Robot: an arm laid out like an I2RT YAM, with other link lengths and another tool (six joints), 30 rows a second.
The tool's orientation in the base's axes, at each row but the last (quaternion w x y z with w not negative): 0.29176, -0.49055, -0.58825, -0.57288; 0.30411, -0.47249, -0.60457, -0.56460; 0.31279, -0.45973, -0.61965, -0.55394; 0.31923, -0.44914, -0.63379, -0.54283; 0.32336, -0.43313, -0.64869, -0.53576; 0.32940, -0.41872, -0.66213, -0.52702; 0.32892, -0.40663, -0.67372, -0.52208; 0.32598, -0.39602, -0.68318, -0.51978; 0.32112, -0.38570, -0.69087, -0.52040; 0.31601, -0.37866, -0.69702, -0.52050; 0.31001, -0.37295, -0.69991, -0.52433; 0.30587, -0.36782, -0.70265, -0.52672
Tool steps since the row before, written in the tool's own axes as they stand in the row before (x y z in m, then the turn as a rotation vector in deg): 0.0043, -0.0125, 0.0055, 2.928, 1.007, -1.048; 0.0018, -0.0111, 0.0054, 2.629, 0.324, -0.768; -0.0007, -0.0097, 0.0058, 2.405, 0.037, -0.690; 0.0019, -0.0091, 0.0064, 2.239, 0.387, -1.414; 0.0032, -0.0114, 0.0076, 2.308, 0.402, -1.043; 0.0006, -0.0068, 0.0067, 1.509, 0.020, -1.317; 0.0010, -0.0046, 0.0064, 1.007, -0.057, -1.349; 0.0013, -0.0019, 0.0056, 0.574, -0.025, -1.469; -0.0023, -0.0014, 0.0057, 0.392, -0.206, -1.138; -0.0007, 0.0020, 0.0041, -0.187, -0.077, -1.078; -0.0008, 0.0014, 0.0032, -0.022, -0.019, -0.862; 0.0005, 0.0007, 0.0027, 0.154, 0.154, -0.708
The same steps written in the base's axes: -0.0117, 0.0080, -0.0019, -0.332, -0.434, 3.223; -0.0099, 0.0066, -0.0037, -0.800, -0.173, 2.634; -0.0079, 0.0058, -0.0056, -0.968, -0.137, 2.303; -0.0085, 0.0066, -0.0033, -0.642, -0.877, 2.446; -0.0113, 0.0075, -0.0036, -0.641, -0.499, 2.432; -0.0064, 0.0060, -0.0039, -0.641, -0.968, 1.632; -0.0047, 0.0058, -0.0027, -0.482, -1.111, 1.171; -0.0025, 0.0054, -0.0011, -0.244, -1.310, 0.844; -0.0003, 0.0048, -0.0040, -0.325, -1.055, 0.521; 0.0019, 0.0042, -0.0007, 0.080, -1.091, 0.085; 0.0015, 0.0032, -0.0008, 0.033, -0.840, 0.195; 0.0002, 0.0028, 0.0001, 0.076, -0.627, 0.388
